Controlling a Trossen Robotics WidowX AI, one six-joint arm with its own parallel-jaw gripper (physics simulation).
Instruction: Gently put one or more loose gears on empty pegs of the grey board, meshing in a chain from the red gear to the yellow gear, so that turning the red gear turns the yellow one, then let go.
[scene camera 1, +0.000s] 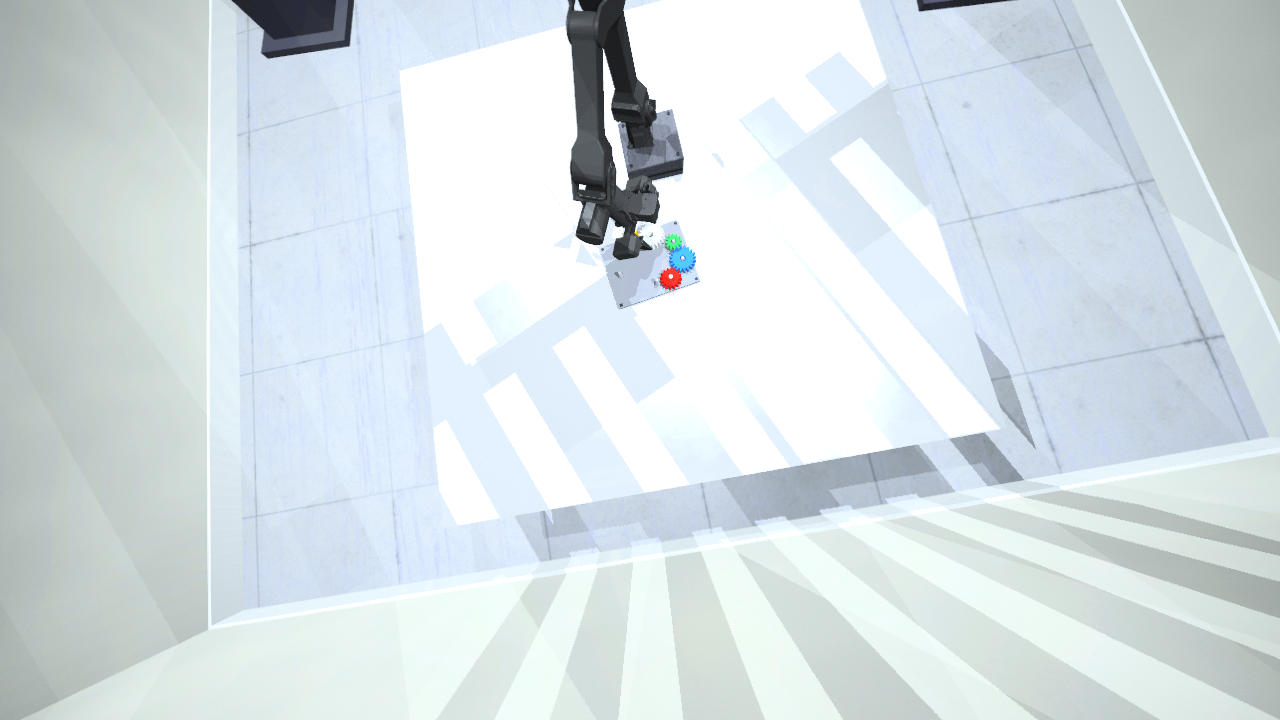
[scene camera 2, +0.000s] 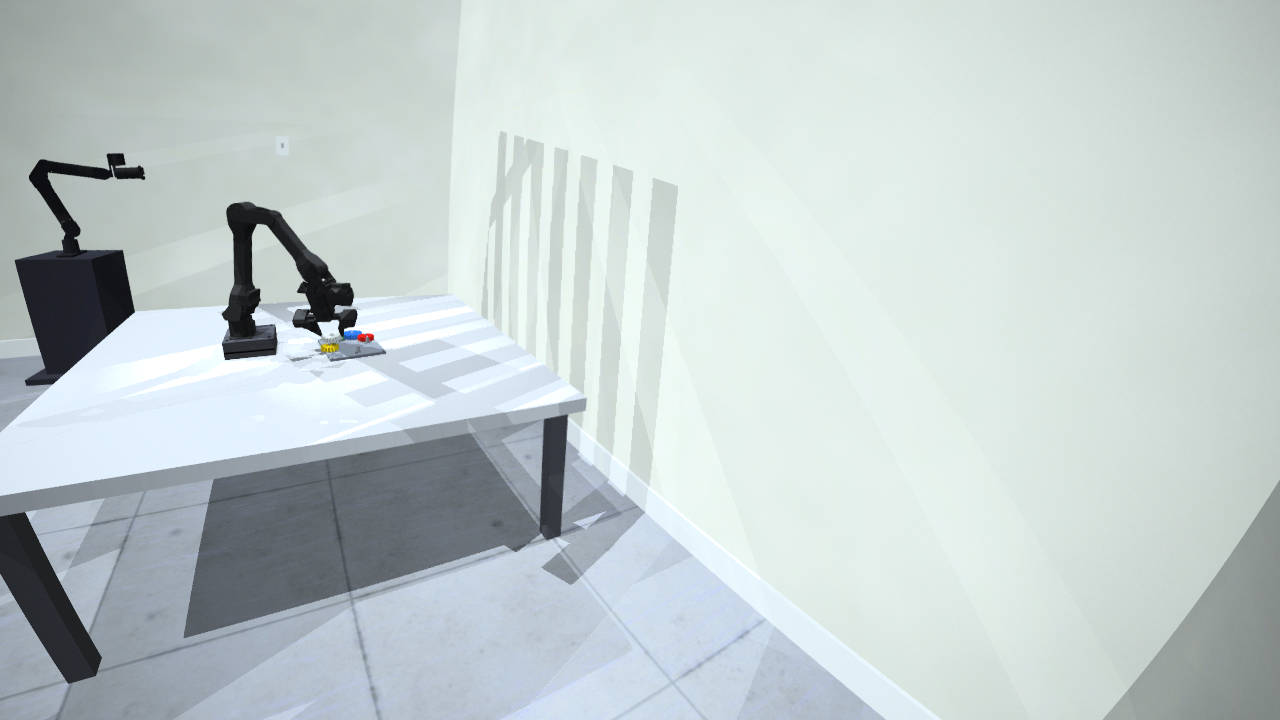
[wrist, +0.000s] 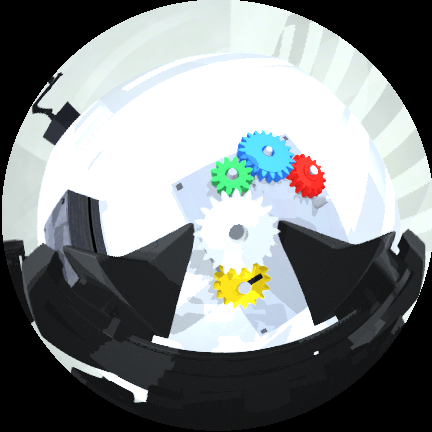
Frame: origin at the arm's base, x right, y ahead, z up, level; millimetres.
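Where they show: gripper, fingertip midpoint: (scene camera 1: 652, 236) (scene camera 2: 332, 335) (wrist: 236, 227); arm's base, origin of the base link: (scene camera 1: 639, 136) (scene camera 2: 243, 335).
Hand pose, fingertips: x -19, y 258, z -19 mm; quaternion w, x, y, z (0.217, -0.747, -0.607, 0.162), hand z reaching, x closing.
Note:
Each offset is from my fingertips to the top centre of the thing. "spot": to the spot under its first point.
The grey board @(dx +16, dy +52, dz -7 mm) (scene camera 1: 637, 288) (scene camera 2: 371, 351) (wrist: 192, 196) lies on the table. A red gear @(dx -38, dy +102, dz -12 mm) (scene camera 1: 666, 282) (scene camera 2: 366, 338) (wrist: 303, 179), a blue gear @(dx -69, dy +56, dz -12 mm) (scene camera 1: 688, 263) (scene camera 2: 352, 334) (wrist: 256, 146) and a green gear @(dx -50, dy +11, dz -12 mm) (scene camera 1: 677, 243) (wrist: 242, 177) sit on pegs, their teeth adjoining in that order. A yellow gear @(dx +51, dy -4, dz -11 mm) (scene camera 2: 330, 348) (wrist: 229, 287) sits near one board edge. My gripper (scene camera 1: 651, 235) (scene camera 2: 331, 334) (wrist: 236, 227) is shut on a white gear @(dx +4, dy -1, dz +11 mm) (scene camera 1: 656, 238) (wrist: 217, 227) between green and yellow. Its teeth overlap the yellow gear's edge in the wrist view. Grey shows in its hole; whether it is fully down is unclear.
A bare peg @(spot: dx +94, dy +78, dz -29 mm) (scene camera 1: 617, 274) stands toward the board's left side in scene camera 1. Another short peg @(dx -3, dy +108, dz -8 mm) (scene camera 1: 655, 282) (wrist: 320, 202) stands beside the red gear. The arm's base (scene camera 1: 664, 159) (scene camera 2: 249, 344) (wrist: 77, 220) stands close to the board.

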